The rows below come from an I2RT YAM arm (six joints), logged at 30 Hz.
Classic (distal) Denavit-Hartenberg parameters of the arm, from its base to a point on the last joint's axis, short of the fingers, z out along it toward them. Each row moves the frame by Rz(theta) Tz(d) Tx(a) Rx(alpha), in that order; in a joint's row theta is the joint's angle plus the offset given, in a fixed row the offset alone. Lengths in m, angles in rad.
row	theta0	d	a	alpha
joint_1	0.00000	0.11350	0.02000	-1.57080
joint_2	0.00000	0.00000	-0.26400	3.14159
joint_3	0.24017	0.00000	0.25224	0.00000
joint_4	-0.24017	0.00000	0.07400	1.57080
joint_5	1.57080	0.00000	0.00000	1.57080
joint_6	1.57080	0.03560	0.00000	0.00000
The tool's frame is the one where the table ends.
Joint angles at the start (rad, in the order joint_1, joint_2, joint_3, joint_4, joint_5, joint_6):
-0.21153 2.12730 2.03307 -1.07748 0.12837 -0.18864
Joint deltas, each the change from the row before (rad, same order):
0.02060 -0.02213 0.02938 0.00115 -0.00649 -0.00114
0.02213 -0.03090 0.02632 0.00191 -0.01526 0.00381
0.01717 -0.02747 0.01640 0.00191 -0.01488 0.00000
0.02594 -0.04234 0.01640 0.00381 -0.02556 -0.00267
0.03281 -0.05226 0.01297 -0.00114 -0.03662 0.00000
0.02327 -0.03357 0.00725 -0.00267 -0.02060 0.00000
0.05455 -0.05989 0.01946 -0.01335 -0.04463 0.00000
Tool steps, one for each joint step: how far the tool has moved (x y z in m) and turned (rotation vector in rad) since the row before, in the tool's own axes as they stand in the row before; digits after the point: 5 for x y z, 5 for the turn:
-0.00650 0.00606 -0.01859 -0.00446 -0.05643 -0.01319
-0.00644 0.00667 -0.02204 -0.01366 -0.06467 -0.00894
-0.00474 0.00545 -0.01770 -0.01451 -0.05057 -0.01018
-0.00595 0.00888 -0.02509 -0.02731 -0.07038 -0.01926
-0.00586 0.01223 -0.02903 -0.04326 -0.07470 -0.02301
-0.00391 0.00913 -0.01810 -0.02778 -0.04448 -0.01703
-0.00722 0.02150 -0.03405 -0.06825 -0.07967 -0.04064

